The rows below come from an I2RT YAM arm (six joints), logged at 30 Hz.
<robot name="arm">
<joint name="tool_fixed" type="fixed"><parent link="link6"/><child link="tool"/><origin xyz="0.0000 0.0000 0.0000" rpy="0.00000 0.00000 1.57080"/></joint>
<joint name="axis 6" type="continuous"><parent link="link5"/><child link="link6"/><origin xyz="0.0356 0.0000 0.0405" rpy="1.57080 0.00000 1.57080"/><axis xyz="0 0 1"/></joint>
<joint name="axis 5" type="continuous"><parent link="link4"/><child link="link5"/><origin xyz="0.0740 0.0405 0.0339" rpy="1.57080 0.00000 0.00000"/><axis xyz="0 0 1"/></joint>
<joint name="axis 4" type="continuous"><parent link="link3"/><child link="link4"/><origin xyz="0.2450 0.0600 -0.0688" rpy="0.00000 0.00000 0.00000"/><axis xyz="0 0 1"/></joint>
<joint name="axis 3" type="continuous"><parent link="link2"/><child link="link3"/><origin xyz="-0.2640 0.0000 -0.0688" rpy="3.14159 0.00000 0.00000"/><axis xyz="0 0 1"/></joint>
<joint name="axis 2" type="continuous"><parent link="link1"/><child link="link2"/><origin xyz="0.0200 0.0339 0.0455" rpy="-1.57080 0.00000 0.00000"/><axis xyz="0 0 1"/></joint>
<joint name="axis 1" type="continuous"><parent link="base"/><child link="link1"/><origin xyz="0.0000 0.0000 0.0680" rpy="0.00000 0.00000 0.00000"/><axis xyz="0 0 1"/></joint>
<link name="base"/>
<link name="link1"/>
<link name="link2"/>
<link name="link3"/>
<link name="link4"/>
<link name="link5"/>
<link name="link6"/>
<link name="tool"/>
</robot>
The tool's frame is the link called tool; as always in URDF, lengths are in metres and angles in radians. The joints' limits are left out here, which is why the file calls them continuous.
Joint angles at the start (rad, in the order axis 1, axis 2, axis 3, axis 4, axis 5, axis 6): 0.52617 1.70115 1.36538 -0.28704 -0.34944 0.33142
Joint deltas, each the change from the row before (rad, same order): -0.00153 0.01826 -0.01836 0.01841 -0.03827 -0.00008; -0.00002 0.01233 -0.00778 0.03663 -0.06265 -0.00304; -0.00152 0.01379 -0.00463 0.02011 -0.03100 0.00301; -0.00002 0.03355 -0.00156 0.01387 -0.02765 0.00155; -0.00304 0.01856 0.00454 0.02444 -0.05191 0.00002; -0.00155 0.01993 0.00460 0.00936 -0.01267 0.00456; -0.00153 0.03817 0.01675 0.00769 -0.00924 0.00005; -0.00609 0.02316 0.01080 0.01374 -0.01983 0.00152; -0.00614 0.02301 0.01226 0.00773 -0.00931 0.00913; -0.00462 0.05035 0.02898 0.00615 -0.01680 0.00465; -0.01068 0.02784 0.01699 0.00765 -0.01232 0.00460; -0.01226 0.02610 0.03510 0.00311 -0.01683 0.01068; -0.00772 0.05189 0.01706 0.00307 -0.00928 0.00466; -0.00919 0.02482 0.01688 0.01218 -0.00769 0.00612
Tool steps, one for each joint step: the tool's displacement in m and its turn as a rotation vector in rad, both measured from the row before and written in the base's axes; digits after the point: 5 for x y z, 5 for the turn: 0.00156 0.00168 -0.01113 0.01039 0.02704 0.02939; 0.00141 0.00316 -0.00357 0.03902 0.00207 0.05214; 0.00203 0.00161 -0.00476 0.01774 0.00986 0.02207; 0.00419 0.00341 -0.01191 0.00415 0.02776 0.02146; 0.00328 0.00229 -0.00308 0.03203 0.00640 0.03862; 0.00335 0.00162 -0.00536 0.00505 0.01258 0.00635; 0.00664 0.00336 -0.00892 -0.00194 0.01473 0.00582; 0.00527 0.00069 -0.00444 0.01162 0.00595 0.00890; 0.00535 0.00029 -0.00465 0.00615 0.01284 -0.00331; 0.00930 0.00337 -0.01082 0.00304 0.02212 0.00630; 0.00716 -0.00111 -0.00554 0.00648 0.01023 -0.00334; 0.00917 -0.00087 0.00054 0.01776 0.00294 -0.00430; 0.00814 0.00050 -0.01683 -0.00806 0.03478 -0.00279; 0.00666 -0.00118 -0.00459 0.00788 0.00346 -0.00632
